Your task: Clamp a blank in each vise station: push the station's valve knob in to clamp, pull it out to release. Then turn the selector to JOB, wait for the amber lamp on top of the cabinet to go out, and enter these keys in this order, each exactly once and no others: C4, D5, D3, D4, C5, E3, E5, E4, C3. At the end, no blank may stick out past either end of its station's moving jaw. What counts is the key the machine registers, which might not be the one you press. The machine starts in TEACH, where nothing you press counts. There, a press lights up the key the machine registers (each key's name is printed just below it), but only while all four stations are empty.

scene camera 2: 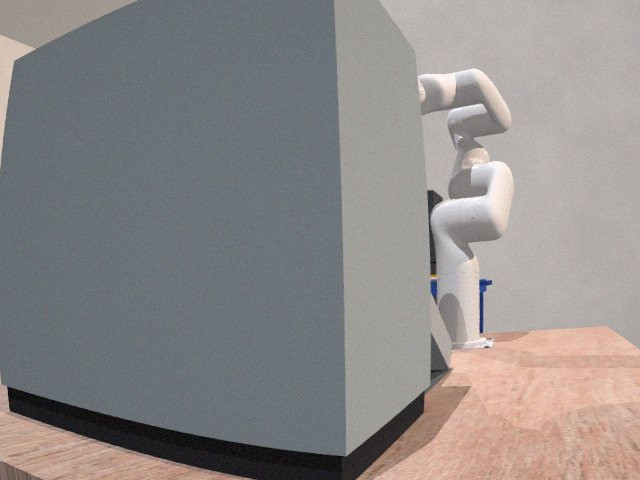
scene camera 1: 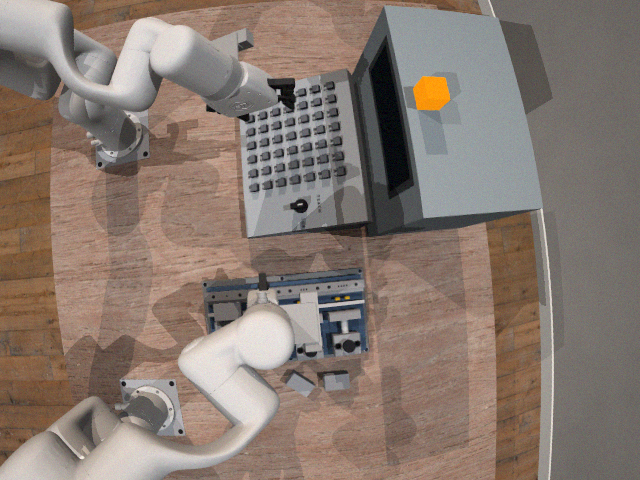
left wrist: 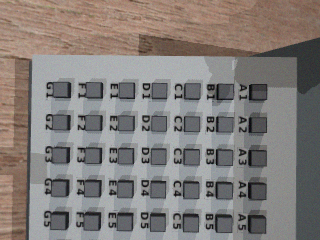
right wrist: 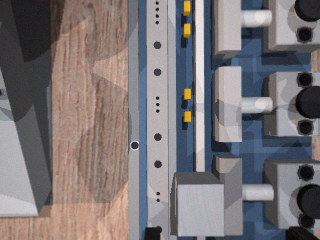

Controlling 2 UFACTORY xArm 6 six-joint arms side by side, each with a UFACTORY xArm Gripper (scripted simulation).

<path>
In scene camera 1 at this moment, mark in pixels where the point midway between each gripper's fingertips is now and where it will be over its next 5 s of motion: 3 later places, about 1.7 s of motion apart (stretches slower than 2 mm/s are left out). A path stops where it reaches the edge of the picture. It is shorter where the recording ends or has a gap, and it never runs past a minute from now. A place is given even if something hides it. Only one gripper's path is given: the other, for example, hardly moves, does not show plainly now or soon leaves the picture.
My left gripper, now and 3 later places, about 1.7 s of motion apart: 269,108; 290,203; 299,205; 289,180
</path>
